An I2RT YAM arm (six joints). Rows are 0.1 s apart.
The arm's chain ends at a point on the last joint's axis. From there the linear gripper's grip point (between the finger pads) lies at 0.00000 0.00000 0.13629 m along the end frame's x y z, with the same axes.
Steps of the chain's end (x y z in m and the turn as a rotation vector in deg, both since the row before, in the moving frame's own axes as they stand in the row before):
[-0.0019 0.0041 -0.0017 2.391 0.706 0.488]
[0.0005 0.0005 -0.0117 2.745 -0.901 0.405]
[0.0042 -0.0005 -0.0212 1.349 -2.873 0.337]
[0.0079 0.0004 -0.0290 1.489 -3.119 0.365]
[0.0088 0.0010 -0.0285 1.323 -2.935 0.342]
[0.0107 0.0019 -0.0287 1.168 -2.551 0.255]
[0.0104 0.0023 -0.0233 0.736 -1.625 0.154]
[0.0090 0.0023 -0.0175 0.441 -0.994 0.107]
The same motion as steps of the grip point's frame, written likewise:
[-0.0002 -0.0016 -0.0018 2.391 0.706 0.488]
[-0.0016 -0.0060 -0.0119 2.745 -0.901 0.405]
[-0.0026 -0.0037 -0.0214 1.349 -2.873 0.337]
[0.0005 -0.0032 -0.0292 1.489 -3.119 0.365]
[0.0018 -0.0022 -0.0287 1.323 -2.935 0.342]
[0.0046 -0.0009 -0.0289 1.168 -2.551 0.255]
[0.0065 0.0005 -0.0234 0.736 -1.625 0.154]
[0.0066 0.0012 -0.0175 0.441 -0.994 0.107]

